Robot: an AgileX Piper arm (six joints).
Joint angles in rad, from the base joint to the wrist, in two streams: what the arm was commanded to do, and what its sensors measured. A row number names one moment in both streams.
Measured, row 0:
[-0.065 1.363 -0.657 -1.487 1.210 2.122]
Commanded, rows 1 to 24:
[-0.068 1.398 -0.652 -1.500 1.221 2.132]
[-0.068 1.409 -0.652 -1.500 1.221 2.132]
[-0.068 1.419 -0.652 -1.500 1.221 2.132]
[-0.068 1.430 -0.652 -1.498 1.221 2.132]
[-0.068 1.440 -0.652 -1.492 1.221 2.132]
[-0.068 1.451 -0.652 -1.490 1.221 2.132]
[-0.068 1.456 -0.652 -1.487 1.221 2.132]
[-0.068 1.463 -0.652 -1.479 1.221 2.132]
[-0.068 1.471 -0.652 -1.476 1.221 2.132]
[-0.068 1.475 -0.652 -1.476 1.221 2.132]
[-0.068 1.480 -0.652 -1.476 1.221 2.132]
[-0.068 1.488 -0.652 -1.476 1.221 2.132]
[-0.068 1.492 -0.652 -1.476 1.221 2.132]
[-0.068 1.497 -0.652 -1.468 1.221 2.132]
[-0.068 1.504 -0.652 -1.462 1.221 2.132]
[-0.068 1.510 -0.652 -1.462 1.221 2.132]
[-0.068 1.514 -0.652 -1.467 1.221 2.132]
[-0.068 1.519 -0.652 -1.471 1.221 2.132]
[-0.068 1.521 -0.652 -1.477 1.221 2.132]
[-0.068 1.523 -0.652 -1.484 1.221 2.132]
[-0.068 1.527 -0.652 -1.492 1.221 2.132]
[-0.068 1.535 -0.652 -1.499 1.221 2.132]
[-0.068 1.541 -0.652 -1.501 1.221 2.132]
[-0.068 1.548 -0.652 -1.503 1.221 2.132]
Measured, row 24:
[-0.065 1.528 -0.657 -1.479 1.210 2.124]
